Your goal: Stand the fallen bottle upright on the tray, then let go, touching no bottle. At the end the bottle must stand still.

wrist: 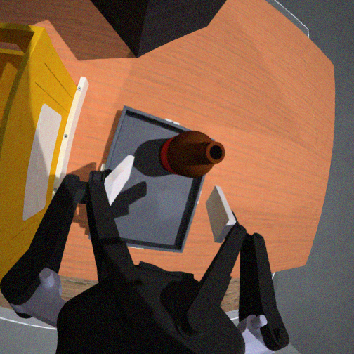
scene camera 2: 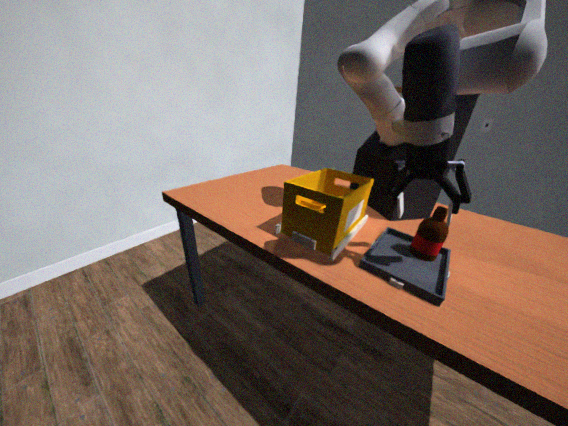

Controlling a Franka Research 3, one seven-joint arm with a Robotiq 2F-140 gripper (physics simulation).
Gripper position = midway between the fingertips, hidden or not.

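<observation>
A brown bottle (scene camera 2: 430,236) is visible, and the wrist view (wrist: 192,153) shows the bottle as well. My gripper (scene camera 2: 423,218) is likewise visible, the wrist view (wrist: 171,181) included.
</observation>
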